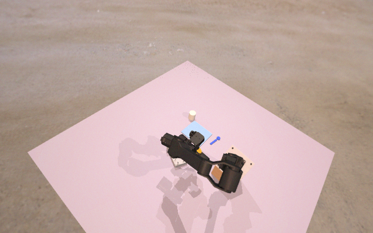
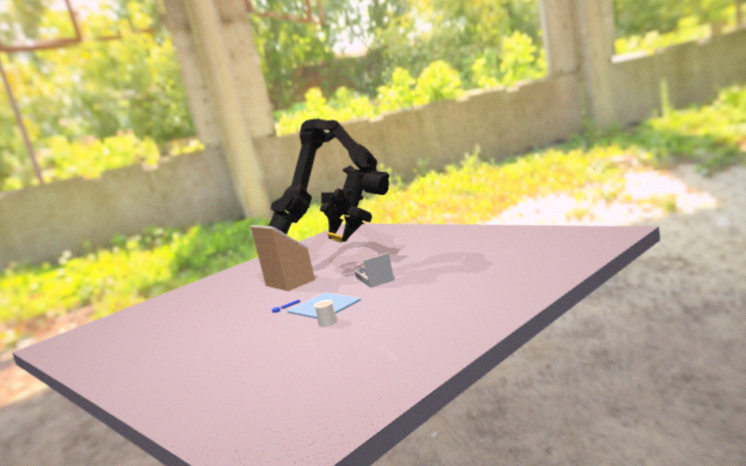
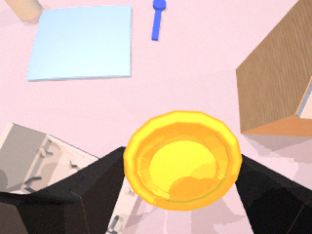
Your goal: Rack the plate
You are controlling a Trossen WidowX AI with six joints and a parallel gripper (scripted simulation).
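The grey dish rack lies 10 cm ahead of my gripper tip, 3 cm to the left of it and 10 cm below it. From my gripper tip the other things lie so: yellow-orange plate: 1 cm above; then blue spoon: 1 cm behind, 22 cm to the right, 12 cm below; then light blue mat: 11 cm ahead, 18 cm to the right, 12 cm below.
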